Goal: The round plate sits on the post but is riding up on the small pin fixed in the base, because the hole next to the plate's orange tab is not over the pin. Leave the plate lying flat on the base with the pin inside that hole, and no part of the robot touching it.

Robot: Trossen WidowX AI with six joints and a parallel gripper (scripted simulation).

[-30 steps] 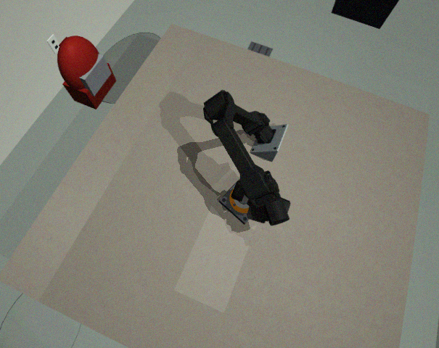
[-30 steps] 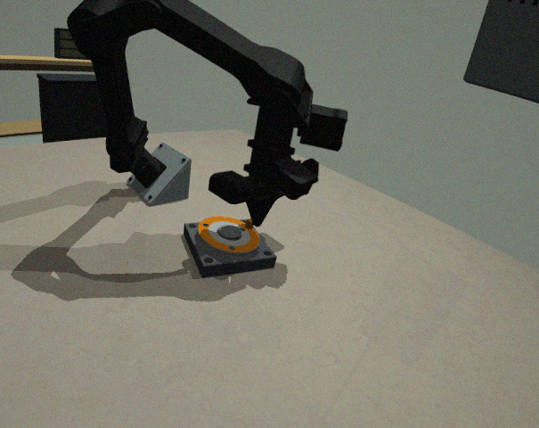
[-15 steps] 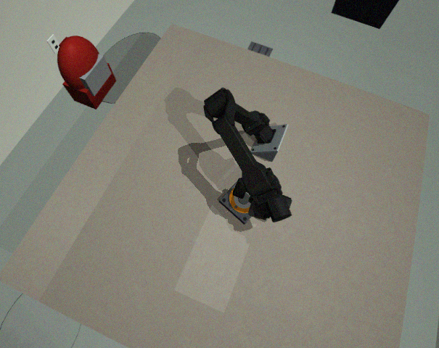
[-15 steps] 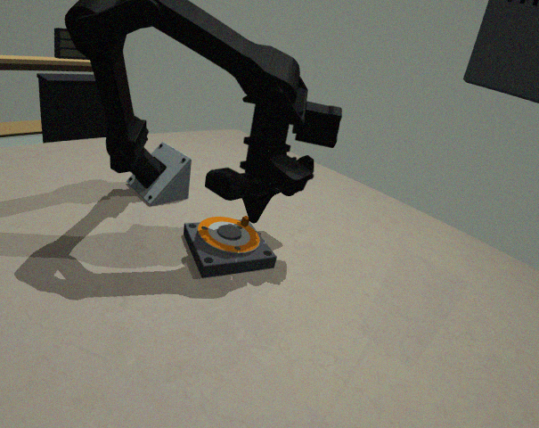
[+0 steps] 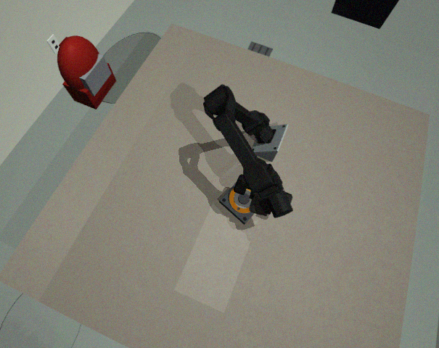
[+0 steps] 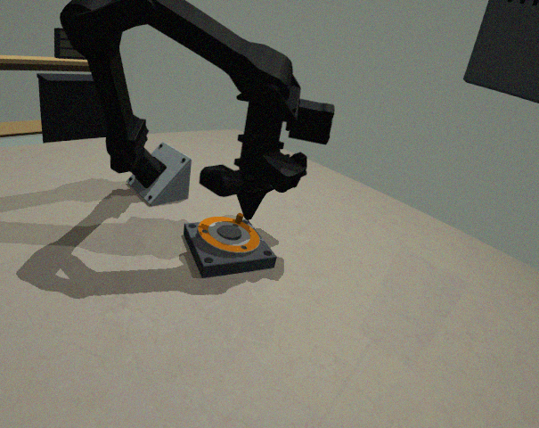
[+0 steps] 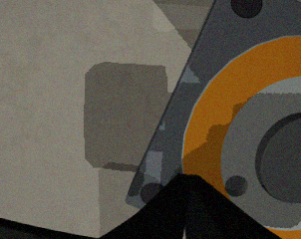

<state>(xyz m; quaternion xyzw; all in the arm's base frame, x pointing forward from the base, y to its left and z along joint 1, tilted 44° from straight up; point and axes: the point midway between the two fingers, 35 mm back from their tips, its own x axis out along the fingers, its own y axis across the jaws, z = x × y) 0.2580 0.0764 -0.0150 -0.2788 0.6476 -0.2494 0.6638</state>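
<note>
Right now the square grey base is 1 cm ahead of my gripper tip, 5 cm to the right of it and 2 cm below it.
</note>
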